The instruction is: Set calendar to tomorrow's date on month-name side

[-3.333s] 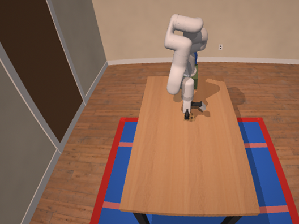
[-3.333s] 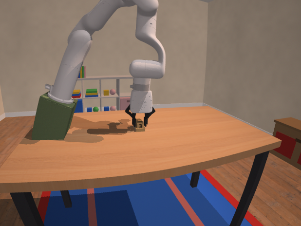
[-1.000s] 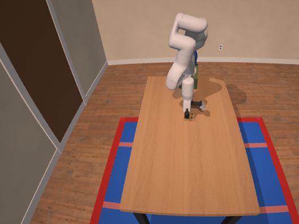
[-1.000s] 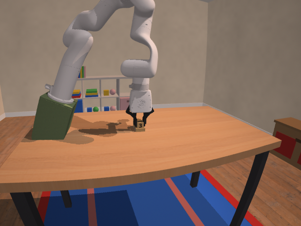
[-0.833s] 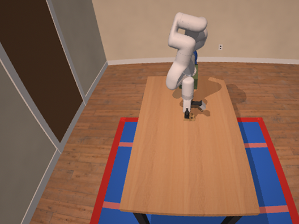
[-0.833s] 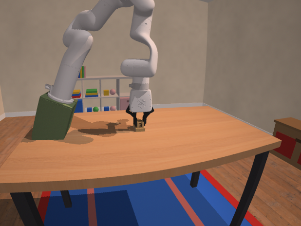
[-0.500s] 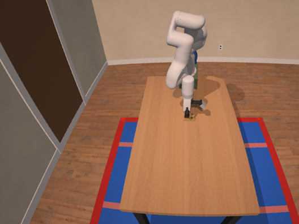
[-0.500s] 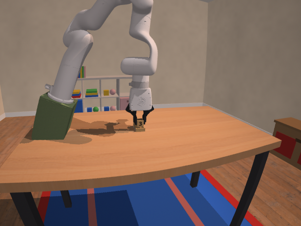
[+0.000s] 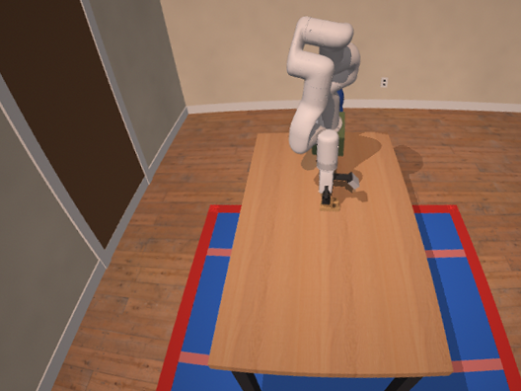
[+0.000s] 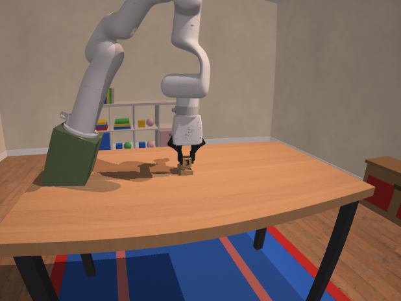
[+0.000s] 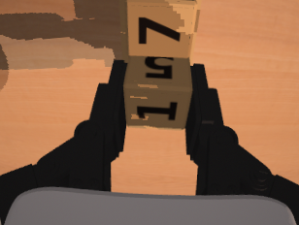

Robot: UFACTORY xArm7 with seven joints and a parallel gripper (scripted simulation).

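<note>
My gripper is now 3 cm to the right of the wooden cube and 3 cm above it. The rest, counted from my hand: wooden digit cube: 1 cm below; then low tray: 5 cm below, 2 cm to the left.
</note>
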